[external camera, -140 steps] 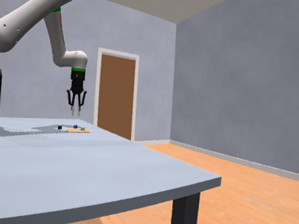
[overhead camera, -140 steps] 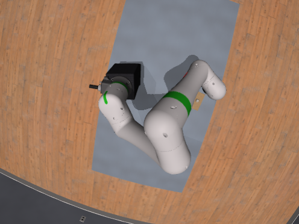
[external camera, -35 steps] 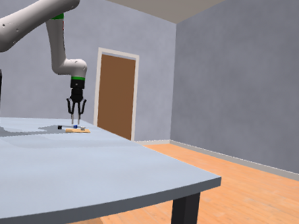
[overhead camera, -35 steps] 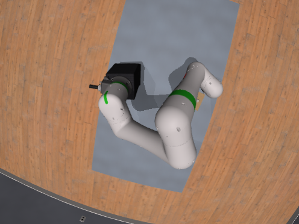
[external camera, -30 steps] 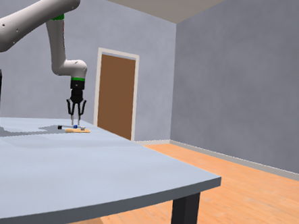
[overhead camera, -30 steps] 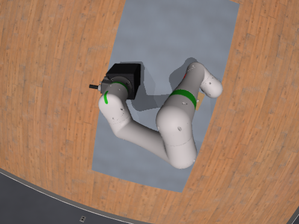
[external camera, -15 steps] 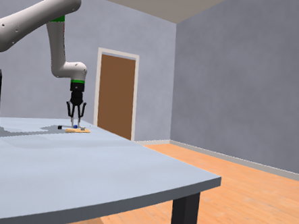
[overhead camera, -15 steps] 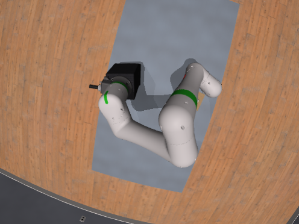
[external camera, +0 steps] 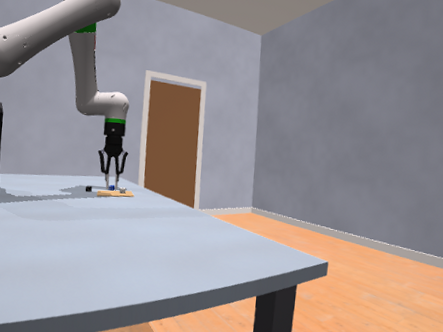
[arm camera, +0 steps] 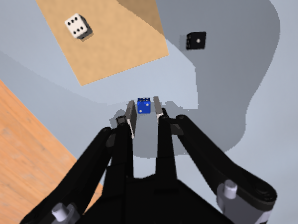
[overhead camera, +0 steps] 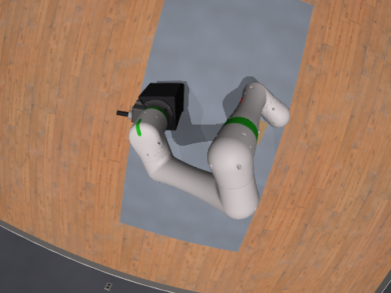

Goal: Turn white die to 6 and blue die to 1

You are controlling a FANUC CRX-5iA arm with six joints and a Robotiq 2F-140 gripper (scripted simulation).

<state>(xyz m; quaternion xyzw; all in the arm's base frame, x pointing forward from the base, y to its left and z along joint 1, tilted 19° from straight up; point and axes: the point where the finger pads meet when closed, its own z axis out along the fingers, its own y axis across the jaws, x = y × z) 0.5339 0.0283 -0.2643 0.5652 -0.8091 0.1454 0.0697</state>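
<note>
The blue die lies 30 mm below my hand. The rest, counted from my hand: black die 110 mm behind, 50 mm to the right, 30 mm below; then tan mat 130 mm to the right, 30 mm below, 20 mm behind; then white die 140 mm to the right, 20 mm below, 10 mm ahead.
</note>
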